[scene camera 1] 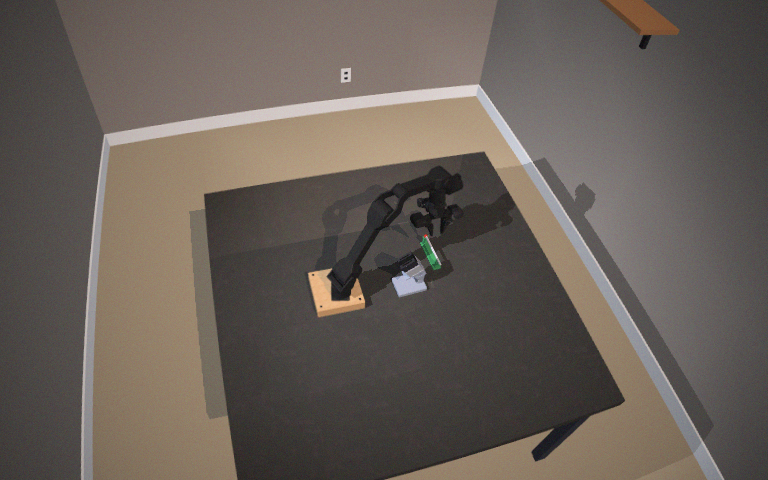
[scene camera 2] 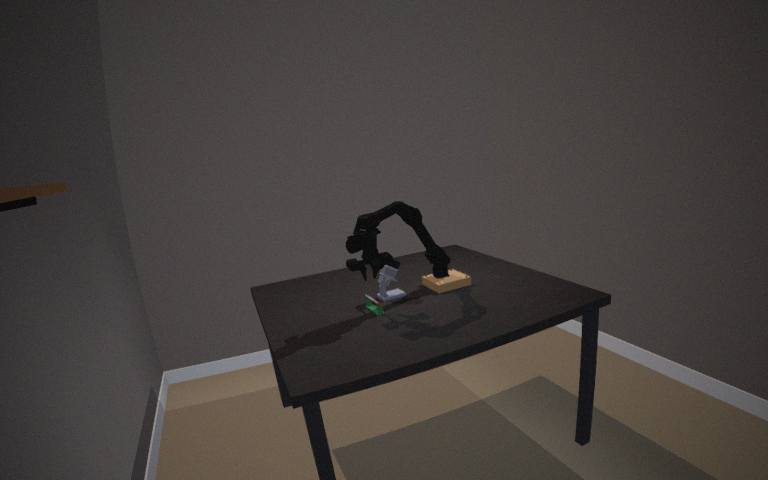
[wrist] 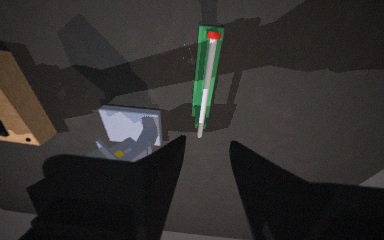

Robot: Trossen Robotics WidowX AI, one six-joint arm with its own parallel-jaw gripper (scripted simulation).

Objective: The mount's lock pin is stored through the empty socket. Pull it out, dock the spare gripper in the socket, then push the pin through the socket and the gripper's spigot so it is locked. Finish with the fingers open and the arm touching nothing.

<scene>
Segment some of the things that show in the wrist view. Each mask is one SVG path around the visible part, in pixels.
My gripper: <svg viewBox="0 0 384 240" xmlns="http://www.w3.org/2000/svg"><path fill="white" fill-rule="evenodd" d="M231 141L229 155L232 171L248 219L247 223L252 240L384 240L384 188L309 182L280 168L243 144ZM186 135L177 137L155 152L135 162L76 155L48 157L42 164L42 171L53 202L31 221L32 227L18 240L160 240L184 160Z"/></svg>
A spare gripper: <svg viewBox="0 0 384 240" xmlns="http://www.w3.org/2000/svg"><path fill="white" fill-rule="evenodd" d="M45 179L27 188L37 215L53 202ZM85 156L116 160L104 147Z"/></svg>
A lock pin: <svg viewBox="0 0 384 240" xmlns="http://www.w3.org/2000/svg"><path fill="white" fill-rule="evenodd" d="M221 32L208 31L207 38L210 38L198 125L198 138L202 137L217 39L221 38Z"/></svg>
</scene>
